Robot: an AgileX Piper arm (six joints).
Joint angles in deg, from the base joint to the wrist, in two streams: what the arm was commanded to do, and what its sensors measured. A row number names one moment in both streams.
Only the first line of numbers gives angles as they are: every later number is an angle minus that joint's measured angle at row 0.
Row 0, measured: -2.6, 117.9, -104.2, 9.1, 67.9, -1.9
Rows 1 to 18, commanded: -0.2, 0.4, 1.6, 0.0, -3.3, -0.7; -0.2, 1.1, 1.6, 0.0, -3.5, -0.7; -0.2, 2.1, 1.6, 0.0, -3.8, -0.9; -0.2, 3.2, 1.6, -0.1, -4.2, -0.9; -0.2, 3.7, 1.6, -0.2, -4.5, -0.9; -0.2, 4.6, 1.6, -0.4, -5.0, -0.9; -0.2, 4.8, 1.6, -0.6, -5.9, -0.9; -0.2, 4.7, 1.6, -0.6, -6.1, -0.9; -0.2, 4.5, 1.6, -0.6, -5.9, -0.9; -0.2, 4.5, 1.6, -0.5, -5.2, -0.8; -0.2, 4.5, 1.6, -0.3, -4.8, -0.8; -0.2, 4.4, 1.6, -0.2, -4.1, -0.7; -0.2, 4.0, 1.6, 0.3, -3.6, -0.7; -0.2, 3.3, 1.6, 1.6, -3.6, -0.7; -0.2, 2.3, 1.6, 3.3, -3.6, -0.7; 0.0, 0.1, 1.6, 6.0, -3.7, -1.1; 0.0, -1.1, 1.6, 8.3, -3.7, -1.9; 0.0, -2.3, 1.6, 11.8, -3.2, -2.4
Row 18, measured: 0.1, -0.2, 1.6, 7.5, -4.0, -1.0
